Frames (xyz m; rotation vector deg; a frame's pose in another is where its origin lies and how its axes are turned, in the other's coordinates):
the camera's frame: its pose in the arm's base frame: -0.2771 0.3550 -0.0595 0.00 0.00 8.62
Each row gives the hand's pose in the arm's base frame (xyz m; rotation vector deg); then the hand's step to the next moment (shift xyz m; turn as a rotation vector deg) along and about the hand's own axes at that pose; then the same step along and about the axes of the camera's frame.
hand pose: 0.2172 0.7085 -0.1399 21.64 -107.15 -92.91
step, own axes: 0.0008 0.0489 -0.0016 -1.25 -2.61 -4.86
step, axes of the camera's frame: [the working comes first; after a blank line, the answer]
step, axes of the arm's base frame: 0.0093 0.0082 0.0473 3.49 -3.60 -2.62

0.0104 0.0067 0.0473 2.92 -4.08 -2.62
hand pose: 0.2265 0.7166 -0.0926 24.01 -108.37 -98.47
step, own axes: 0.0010 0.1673 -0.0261 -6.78 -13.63 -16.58
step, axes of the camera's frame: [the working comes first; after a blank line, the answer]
step, axes of the arm's base frame: 0.0360 0.0010 0.1655 13.33 -11.48 -14.04

0.0357 -0.0044 0.1655 11.46 -13.35 -14.04
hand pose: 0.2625 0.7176 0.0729 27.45 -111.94 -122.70
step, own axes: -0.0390 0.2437 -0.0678 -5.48 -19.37 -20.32
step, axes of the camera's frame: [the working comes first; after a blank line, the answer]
step, axes of the arm's base frame: 0.0448 -0.0741 0.2409 13.89 -14.82 -20.13

0.0332 -0.0800 0.2409 11.51 -16.74 -20.13
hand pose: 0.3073 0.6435 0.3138 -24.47 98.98 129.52
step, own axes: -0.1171 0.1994 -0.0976 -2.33 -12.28 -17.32
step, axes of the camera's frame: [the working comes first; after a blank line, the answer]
step, axes of the arm's base frame: 0.0391 -0.1490 0.1982 8.07 -13.65 -14.31

0.0163 -0.1532 0.1982 5.94 -14.71 -14.31
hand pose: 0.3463 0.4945 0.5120 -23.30 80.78 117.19
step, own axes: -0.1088 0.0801 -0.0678 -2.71 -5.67 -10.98
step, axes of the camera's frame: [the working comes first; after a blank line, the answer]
step, axes of the arm's base frame: 0.0259 -0.1156 0.0939 4.71 -9.55 -6.83

0.0083 -0.1182 0.0939 3.22 -10.15 -6.83
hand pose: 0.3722 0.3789 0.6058 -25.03 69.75 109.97
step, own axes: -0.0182 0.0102 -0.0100 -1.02 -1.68 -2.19
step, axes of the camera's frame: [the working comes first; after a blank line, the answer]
step, axes of the arm's base frame: 0.0021 -0.0190 0.0131 1.66 -2.00 -1.38

-0.0008 -0.0191 0.0131 1.34 -2.23 -1.38
